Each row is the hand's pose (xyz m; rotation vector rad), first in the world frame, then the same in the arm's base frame.
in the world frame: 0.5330 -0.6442 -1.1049 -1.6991 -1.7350 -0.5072
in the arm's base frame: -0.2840 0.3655 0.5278 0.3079 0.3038 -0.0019
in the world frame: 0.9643 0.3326 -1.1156 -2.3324 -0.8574 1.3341
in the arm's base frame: 0.6101 0.7067 1.0015 0.8549 -0.9285 0.9209
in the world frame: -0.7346 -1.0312 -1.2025 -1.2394 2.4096 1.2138
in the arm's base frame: -0.7284 -0.8668 0.3042 -0.3373 0.5731 -2.4228
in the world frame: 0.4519 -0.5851 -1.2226 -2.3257 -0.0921 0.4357
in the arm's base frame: -0.2848 0.2696 0.6491 0.6304 -0.1108 1.5058
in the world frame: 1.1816 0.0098 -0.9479 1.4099 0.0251 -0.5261
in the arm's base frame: 0.4006 0.9653 0.7392 -1.1359 -2.0382 0.7991
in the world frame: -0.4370 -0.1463 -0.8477 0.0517 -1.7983 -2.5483
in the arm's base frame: 0.2347 -0.6185 0.3952 -1.0089 1.2512 -1.2322
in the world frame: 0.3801 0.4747 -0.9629 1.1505 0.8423 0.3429
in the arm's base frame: 0.7794 0.1277 0.8568 -1.4578 -1.2405 -0.2013
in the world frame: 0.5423 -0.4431 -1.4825 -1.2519 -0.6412 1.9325
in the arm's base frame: -0.2650 0.3243 0.9533 1.8909 -1.0434 0.7691
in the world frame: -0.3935 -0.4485 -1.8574 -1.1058 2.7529 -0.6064
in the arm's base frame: -0.4709 -0.6364 1.1791 0.8233 -0.5778 -2.3268
